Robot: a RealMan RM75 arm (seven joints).
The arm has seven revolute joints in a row. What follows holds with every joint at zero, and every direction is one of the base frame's. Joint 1 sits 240.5 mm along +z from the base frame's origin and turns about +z. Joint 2 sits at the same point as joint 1 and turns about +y. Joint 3 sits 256 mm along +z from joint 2 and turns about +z. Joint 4 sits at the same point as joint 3 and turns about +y. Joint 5 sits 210 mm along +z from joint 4 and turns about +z. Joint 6 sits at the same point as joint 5 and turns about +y. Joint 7 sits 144 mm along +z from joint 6 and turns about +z. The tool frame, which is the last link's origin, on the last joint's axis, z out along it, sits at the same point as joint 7; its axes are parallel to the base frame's.
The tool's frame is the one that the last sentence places.
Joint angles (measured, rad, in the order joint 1, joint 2, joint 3, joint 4, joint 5, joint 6, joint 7), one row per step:
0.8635 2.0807 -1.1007 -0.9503 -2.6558 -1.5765 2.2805
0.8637 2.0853 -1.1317 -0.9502 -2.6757 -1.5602 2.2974
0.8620 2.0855 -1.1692 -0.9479 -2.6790 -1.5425 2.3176
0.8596 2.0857 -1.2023 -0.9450 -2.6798 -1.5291 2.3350
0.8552 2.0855 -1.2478 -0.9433 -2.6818 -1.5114 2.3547
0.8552 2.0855 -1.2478 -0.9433 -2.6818 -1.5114 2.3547
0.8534 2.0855 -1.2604 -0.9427 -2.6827 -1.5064 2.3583
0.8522 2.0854 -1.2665 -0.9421 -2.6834 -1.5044 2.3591
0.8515 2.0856 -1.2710 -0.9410 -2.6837 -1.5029 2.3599
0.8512 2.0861 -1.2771 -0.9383 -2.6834 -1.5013 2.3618
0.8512 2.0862 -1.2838 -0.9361 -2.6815 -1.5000 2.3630
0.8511 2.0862 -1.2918 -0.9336 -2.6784 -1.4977 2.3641
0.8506 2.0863 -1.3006 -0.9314 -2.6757 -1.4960 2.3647
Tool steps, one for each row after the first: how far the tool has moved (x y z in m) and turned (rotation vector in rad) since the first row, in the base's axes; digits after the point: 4 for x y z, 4 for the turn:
0.0008 0.0001 -0.0038 0.0028 -0.0346 0.0061
0.0010 0.0000 -0.0077 0.0049 -0.0591 0.0106
0.0016 -0.0008 -0.0114 0.0040 -0.0787 0.0130
0.0027 -0.0019 -0.0160 0.0023 -0.1066 0.0210
0.0027 -0.0019 -0.0160 0.0023 -0.1066 0.0210
0.0033 -0.0024 -0.0173 0.0011 -0.1146 0.0244
0.0038 -0.0027 -0.0179 -0.0004 -0.1190 0.0261
0.0042 -0.0031 -0.0185 -0.0020 -0.1220 0.0269
0.0046 -0.0037 -0.0197 -0.0052 -0.1253 0.0267
0.0047 -0.0042 -0.0208 -0.0088 -0.1277 0.0279
0.0047 -0.0048 -0.0221 -0.0127 -0.1298 0.0298
0.0049 -0.0056 -0.0234 -0.0176 -0.1327 0.0321

